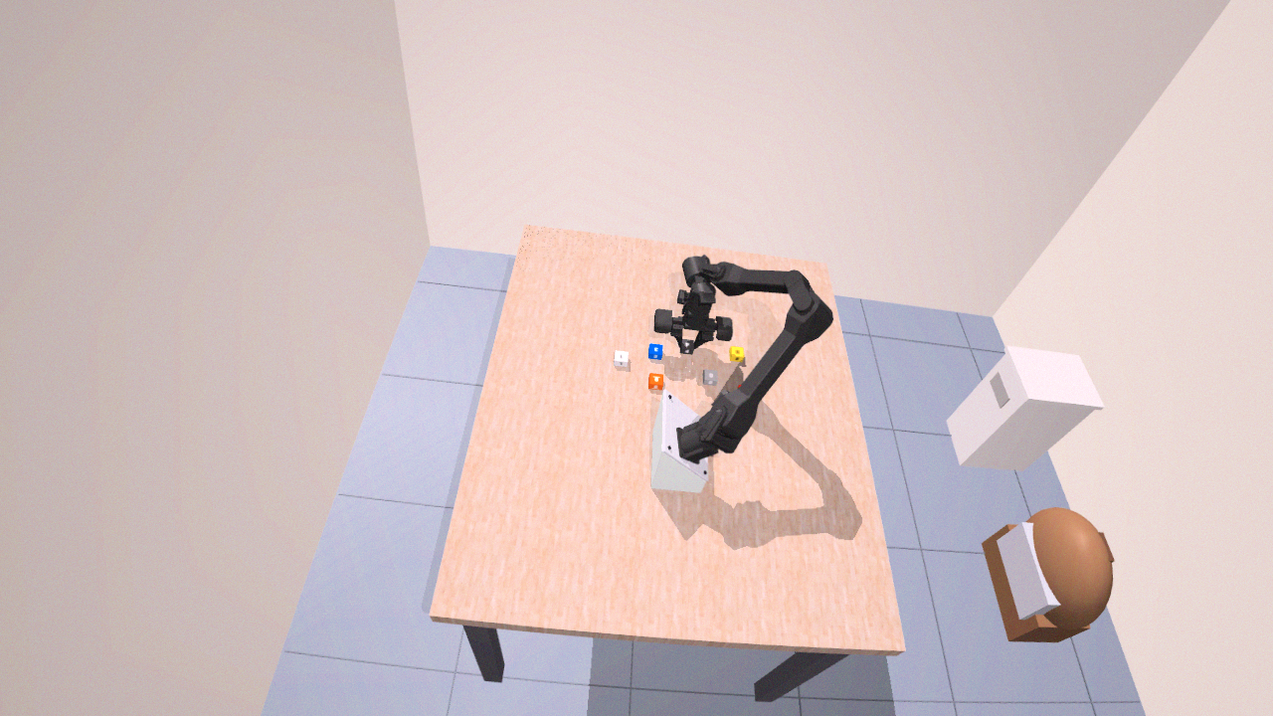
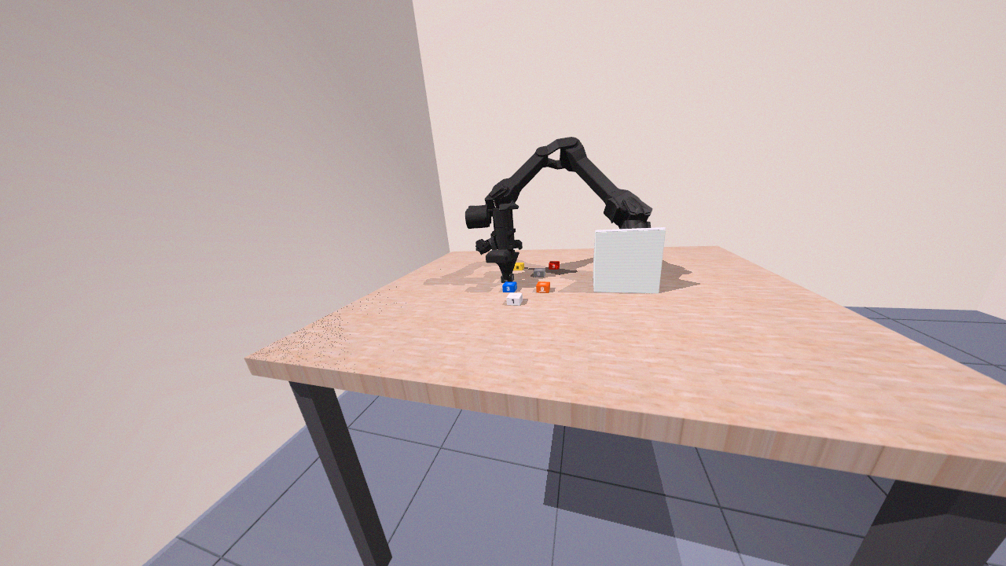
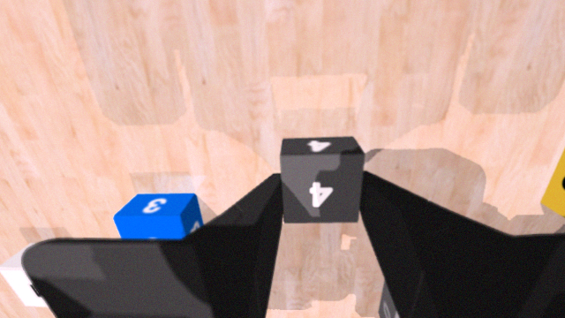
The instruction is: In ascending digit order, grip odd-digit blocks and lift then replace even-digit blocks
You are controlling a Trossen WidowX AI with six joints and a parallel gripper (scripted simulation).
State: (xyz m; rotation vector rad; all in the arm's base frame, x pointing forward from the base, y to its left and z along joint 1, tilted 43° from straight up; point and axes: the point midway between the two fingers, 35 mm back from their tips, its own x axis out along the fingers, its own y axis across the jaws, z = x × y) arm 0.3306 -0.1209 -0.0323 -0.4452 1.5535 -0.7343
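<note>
Right now my gripper tip is right at the black block 4. The rest, counted from my gripper tip: grey block 0: 90 mm behind, 40 mm to the right; then yellow block: 120 mm to the right, 20 mm behind; then blue block 3: 80 mm to the left, 20 mm behind.
</note>
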